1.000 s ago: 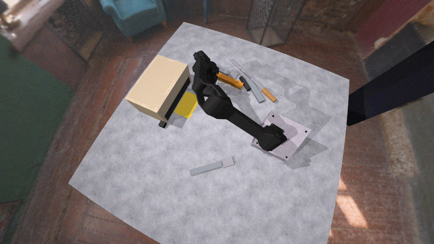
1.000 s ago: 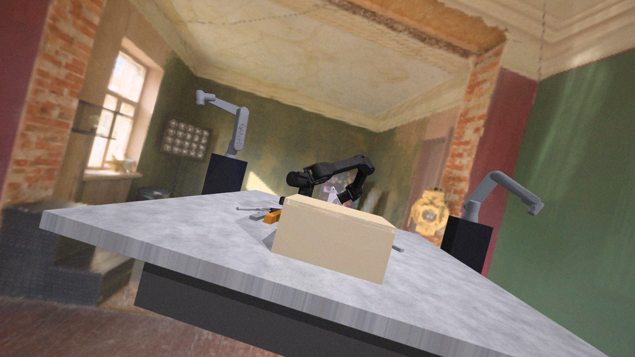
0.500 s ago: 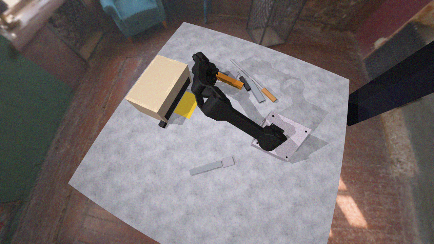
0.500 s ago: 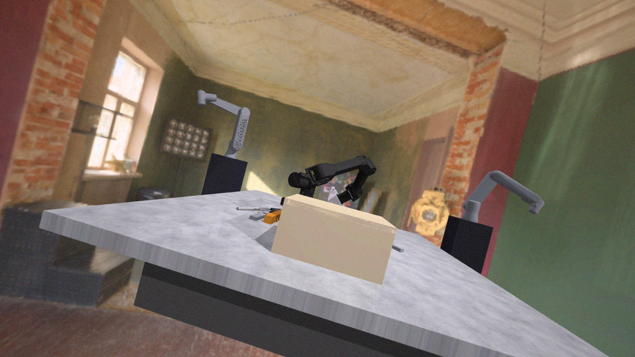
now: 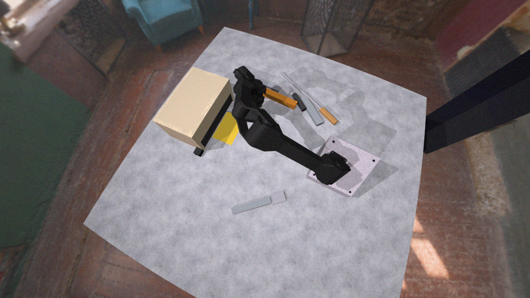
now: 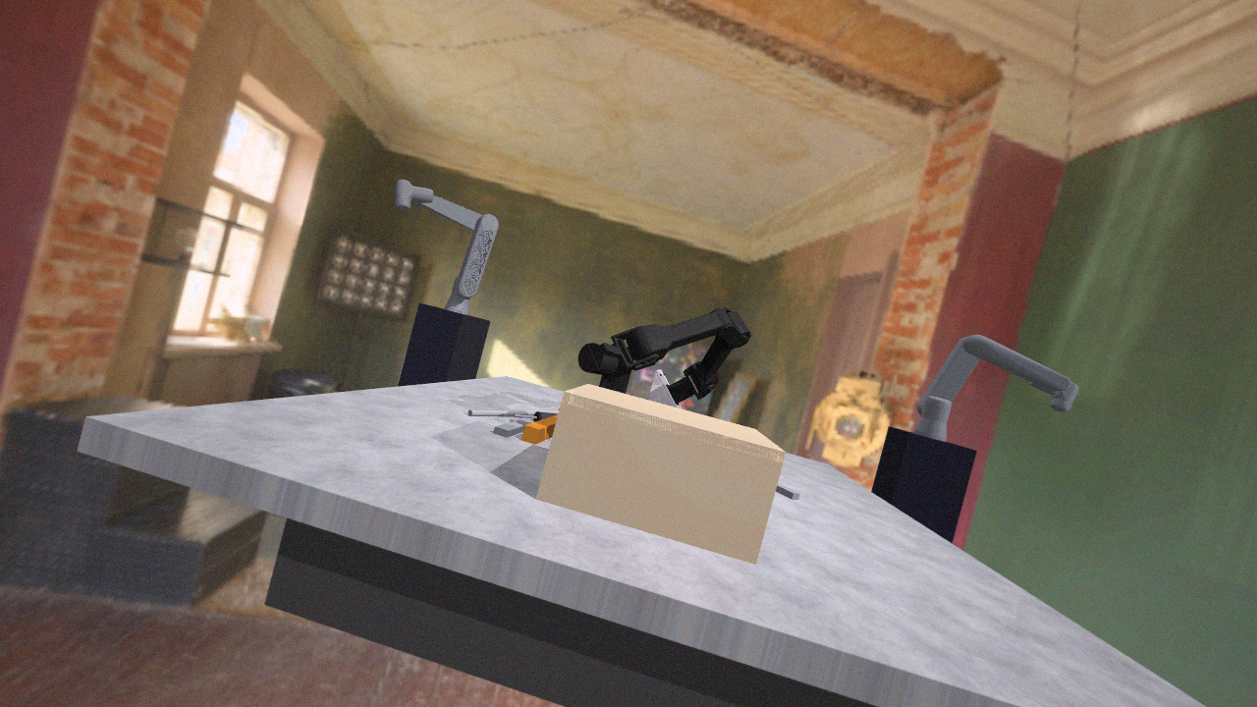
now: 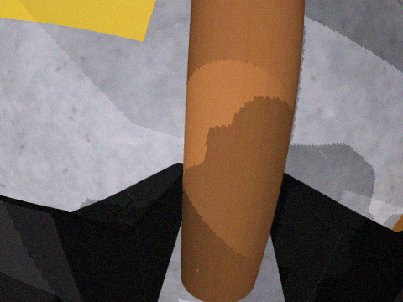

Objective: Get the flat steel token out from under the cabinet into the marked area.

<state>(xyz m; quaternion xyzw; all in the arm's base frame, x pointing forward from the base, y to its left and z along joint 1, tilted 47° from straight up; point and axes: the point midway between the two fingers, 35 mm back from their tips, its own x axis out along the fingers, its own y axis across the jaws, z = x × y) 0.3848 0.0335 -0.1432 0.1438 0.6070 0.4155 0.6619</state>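
Right now my gripper tip is 130 mm to the left of the orange bar, 30 mm past it and 10 mm below it. The rest, counted from my gripper tip: flat grey token: 200 mm ahead, 120 mm to the left; grey bar: 220 mm behind, 150 mm to the right; black-handled tool: 180 mm to the right, 110 mm behind.
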